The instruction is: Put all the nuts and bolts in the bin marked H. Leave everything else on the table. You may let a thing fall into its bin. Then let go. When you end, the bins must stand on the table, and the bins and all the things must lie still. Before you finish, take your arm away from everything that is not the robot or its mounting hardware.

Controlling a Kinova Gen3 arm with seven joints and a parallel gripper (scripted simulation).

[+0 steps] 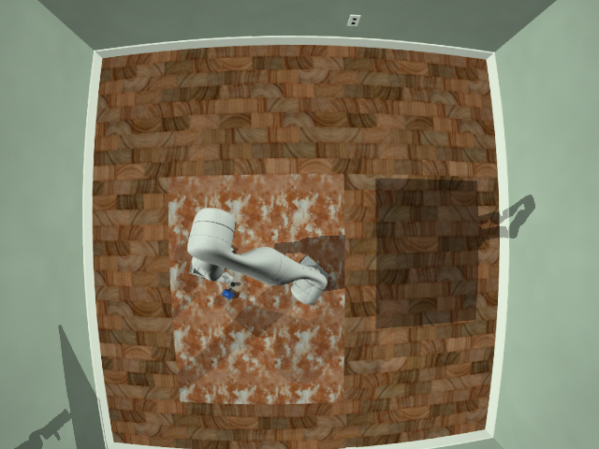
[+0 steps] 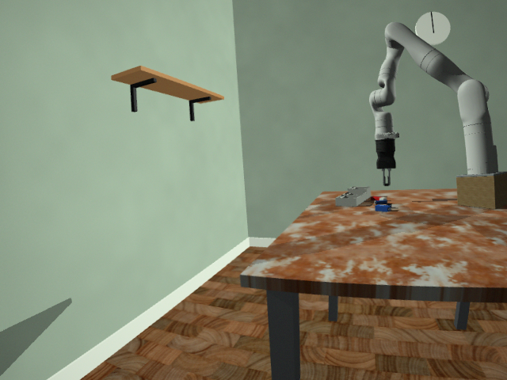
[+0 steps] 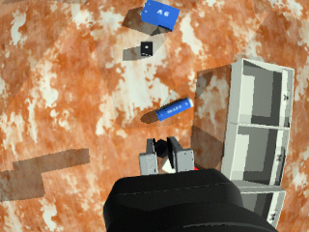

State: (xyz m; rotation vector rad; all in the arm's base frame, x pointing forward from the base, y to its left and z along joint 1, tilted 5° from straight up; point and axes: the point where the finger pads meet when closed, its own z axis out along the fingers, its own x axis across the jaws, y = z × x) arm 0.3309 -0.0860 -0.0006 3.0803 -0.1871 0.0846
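The grey bin rack is 13 cm ahead of my hand, 5 cm to the right of it and 6 cm below it. Round my hand: red piece: 2 cm ahead, 5 cm to the right, 8 cm below; dark nut: 2 cm below; blue stick: 3 cm ahead, 3 cm to the left, 8 cm below.
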